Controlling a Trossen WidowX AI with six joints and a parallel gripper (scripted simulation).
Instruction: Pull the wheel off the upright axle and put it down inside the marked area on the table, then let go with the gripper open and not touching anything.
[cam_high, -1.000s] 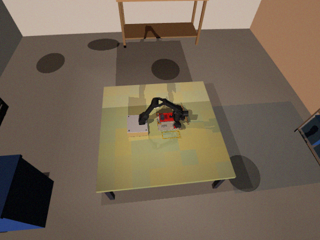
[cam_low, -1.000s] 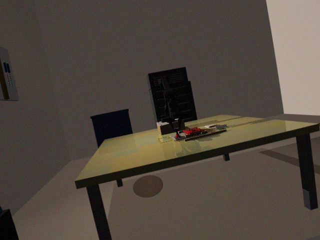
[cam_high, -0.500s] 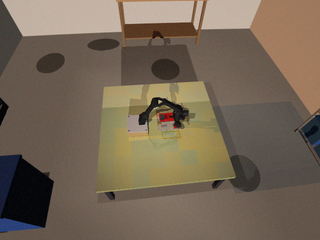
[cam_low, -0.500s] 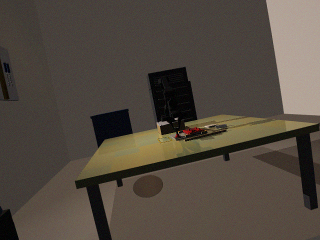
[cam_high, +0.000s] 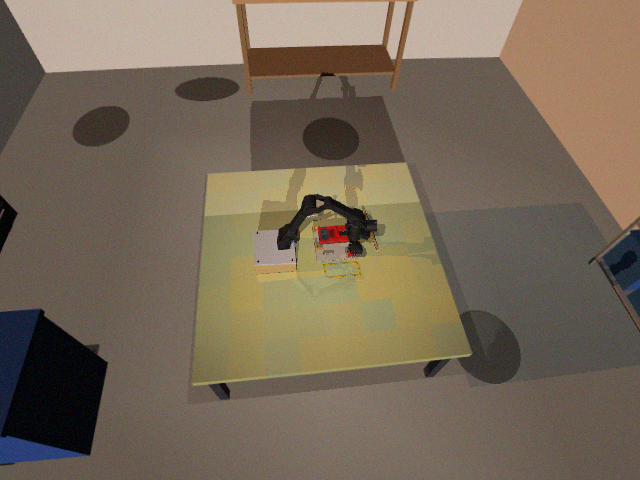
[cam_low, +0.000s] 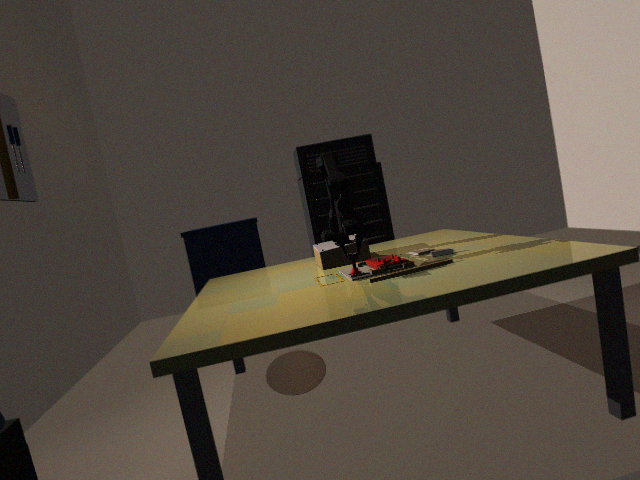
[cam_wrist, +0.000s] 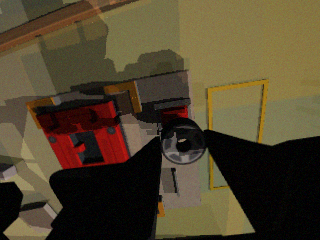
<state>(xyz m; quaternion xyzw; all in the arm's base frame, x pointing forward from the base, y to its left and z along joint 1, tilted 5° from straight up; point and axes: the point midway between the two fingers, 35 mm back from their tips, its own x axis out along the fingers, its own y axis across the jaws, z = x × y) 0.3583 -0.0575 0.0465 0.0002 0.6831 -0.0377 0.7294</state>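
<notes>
My gripper tip is 100 mm to the right of the grey base plate, 60 mm past it and 60 mm above it. Round my gripper tip: dark wheel (right at my gripper tip).
</notes>
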